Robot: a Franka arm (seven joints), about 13 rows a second.
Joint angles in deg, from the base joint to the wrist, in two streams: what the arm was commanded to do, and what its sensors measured. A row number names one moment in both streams.
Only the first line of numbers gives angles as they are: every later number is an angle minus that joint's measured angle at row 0.
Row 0, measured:
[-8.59 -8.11 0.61 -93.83 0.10 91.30 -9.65]
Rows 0 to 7, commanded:
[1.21 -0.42 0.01 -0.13 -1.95 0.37 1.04]
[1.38 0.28 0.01 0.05 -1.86 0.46 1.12]
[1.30 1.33 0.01 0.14 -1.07 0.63 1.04]
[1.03 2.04 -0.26 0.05 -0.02 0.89 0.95]
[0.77 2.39 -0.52 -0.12 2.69 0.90 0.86]
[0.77 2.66 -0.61 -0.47 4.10 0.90 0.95]
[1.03 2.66 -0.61 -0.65 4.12 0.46 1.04]
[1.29 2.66 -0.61 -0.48 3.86 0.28 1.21]
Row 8, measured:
[0.87 3.05 -0.38 -0.50 2.83 0.49 0.00]
